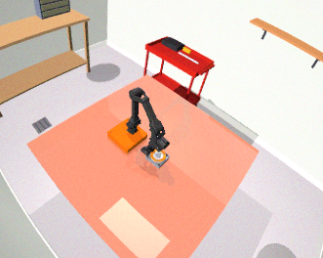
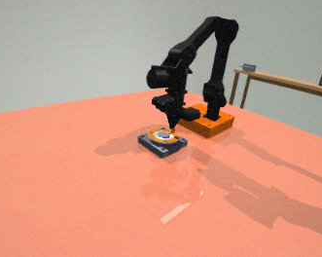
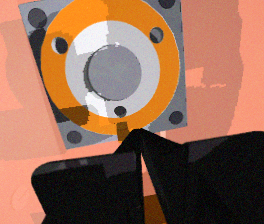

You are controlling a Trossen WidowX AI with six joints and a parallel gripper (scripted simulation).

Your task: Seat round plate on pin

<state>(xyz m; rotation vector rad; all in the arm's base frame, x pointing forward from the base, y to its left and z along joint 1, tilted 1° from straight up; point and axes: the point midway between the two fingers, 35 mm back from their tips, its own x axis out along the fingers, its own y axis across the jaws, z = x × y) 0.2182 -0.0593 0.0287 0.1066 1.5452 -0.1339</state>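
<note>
My gripper tip is 50 mm short of the square grey base and 20 mm above it.
</note>
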